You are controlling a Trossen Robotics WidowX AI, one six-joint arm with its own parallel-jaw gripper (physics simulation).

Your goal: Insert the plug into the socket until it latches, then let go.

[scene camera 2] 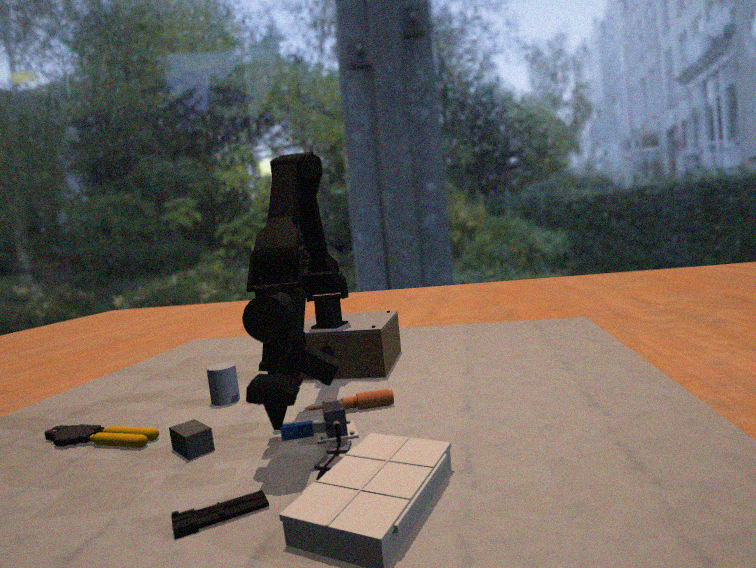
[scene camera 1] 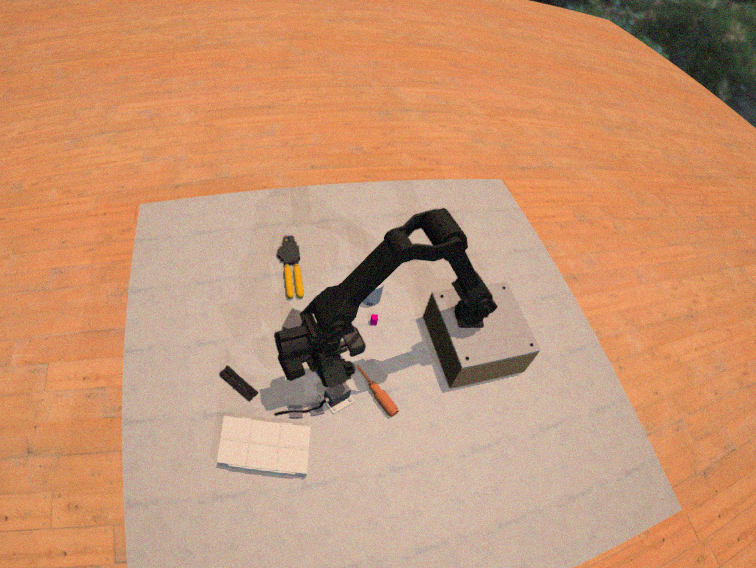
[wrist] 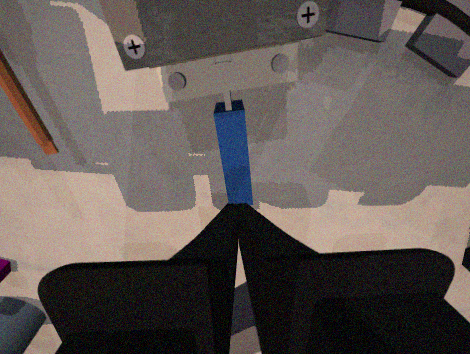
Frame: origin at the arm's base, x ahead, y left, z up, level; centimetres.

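Where they show: gripper, fingertip midpoint: (scene camera 2: 277, 428) (wrist: 236, 209); arm's base, link origin: (scene camera 2: 330, 325) (scene camera 1: 468, 316).
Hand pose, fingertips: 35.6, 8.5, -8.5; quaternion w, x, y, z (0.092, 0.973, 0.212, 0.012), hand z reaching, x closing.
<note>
Each offset is from my fingertips to the top centre of the thing, as dx, dy, dz. "spot": to the spot under its first point.
The blue plug {-1.7, +3.4, +0.4} (scene camera 2: 297, 430) (wrist: 234, 155) lies in line with the socket, a dark grey box {-3.8, +7.8, +2.6} (scene camera 1: 337, 398) (scene camera 2: 334, 420) (wrist: 225, 27) on a pale plate. A thin metal tongue {spot: -2.6, +4.9, +0.2} (wrist: 228, 100) at the plug's far end reaches the plate's edge in the wrist view; how deep it sits cannot be told. The blue body stands apart from the box. My gripper (scene camera 2: 278, 426) (wrist: 236, 209) is shut with nothing between its fingers. Its fingertips are at the plug's rear end and seem to touch it. In scene camera 1 the arm hides the plug and the fingertips.
A black cable {spot: +3.1, +11.1, -1.3} (scene camera 1: 305, 409) (scene camera 2: 333, 459) leaves the socket. A tiled box {+12.1, +20.7, +1.6} (scene camera 1: 262, 445) (scene camera 2: 366, 473) and black bar {+18.6, +4.8, -0.3} (scene camera 1: 238, 383) (scene camera 2: 220, 514) lie nearby. An orange screwdriver {-13.0, +5.8, +0.8} (scene camera 1: 383, 400) (scene camera 2: 374, 400) lies beside the socket. Pliers {spot: +5.9, -26.2, -0.5} (scene camera 1: 293, 279), a cylinder {-14.0, -21.9, +5.1} (scene camera 2: 223, 384), dark cube {+5.6, -11.7, +1.6} (scene camera 2: 192, 440) and magenta cube {-14.3, -13.8, +0.6} (scene camera 1: 374, 319) lie around.
</note>
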